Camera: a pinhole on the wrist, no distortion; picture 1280 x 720 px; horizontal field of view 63.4 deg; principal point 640.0 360.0 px. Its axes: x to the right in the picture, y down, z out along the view. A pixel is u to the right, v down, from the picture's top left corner.
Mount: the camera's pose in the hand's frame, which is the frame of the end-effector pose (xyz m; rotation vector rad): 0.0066 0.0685 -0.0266 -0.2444 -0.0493 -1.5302
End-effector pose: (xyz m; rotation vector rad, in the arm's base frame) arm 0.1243 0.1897 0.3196 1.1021 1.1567 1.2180
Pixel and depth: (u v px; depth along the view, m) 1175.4 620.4 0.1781
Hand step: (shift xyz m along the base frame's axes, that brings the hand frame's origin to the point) 0.1566 0.0772 0.0246
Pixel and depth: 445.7 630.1 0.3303
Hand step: 0.2530 0.1383 0.2131
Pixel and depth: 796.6 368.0 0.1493
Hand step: 0.1151 0.0303 0.0850
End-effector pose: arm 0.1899 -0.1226 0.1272 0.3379 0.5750 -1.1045
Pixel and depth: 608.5 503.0 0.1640
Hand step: 0.1453 -0.0601 0.0732
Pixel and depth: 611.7 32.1 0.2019
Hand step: 0.1368 -0.0229 0.1596
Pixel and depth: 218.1 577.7 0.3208
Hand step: 0.3367 -0.1034 0.1355
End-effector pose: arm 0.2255 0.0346 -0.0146 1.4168 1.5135 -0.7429
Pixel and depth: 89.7 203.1 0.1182
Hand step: 0.1649 -0.0459 -0.0098
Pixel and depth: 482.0 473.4 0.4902
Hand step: 0.3277 -0.2947 -0.2448
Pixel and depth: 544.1 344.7 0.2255
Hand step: 0.1699 -0.1346 -0.0845
